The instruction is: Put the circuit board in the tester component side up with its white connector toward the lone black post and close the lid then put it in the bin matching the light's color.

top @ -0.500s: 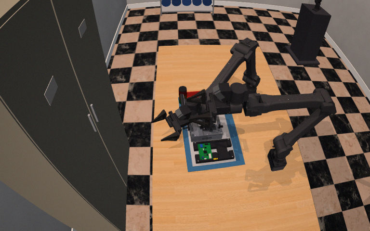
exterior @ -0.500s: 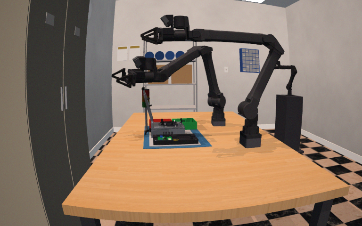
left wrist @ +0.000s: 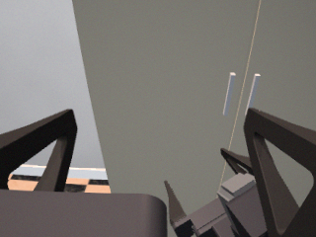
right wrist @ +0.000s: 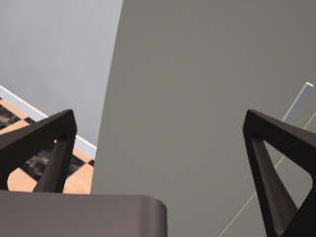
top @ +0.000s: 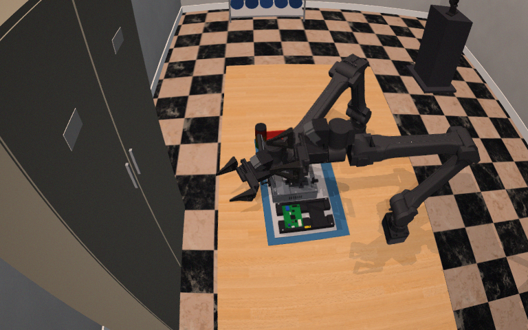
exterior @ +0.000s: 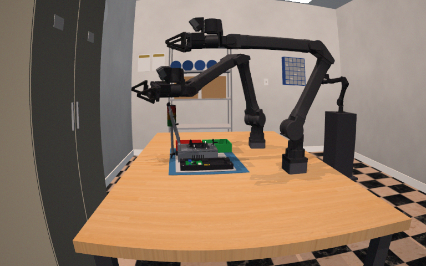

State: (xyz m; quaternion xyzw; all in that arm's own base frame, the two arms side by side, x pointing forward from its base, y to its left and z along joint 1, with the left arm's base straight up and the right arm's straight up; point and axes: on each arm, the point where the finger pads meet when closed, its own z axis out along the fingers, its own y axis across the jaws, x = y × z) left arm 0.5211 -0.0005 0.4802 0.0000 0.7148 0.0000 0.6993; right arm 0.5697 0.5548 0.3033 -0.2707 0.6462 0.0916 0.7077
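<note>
My left gripper is now 51 cm above the green circuit board, 11 cm to the left of it and 11 cm past it. Round my left hand: clear lid 34 cm below, 28 cm to the right, 3 cm behind; then hook 44 cm below, 22 cm to the right, 22 cm behind; then red bin 51 cm below, 48 cm to the right, 12 cm behind.
</note>
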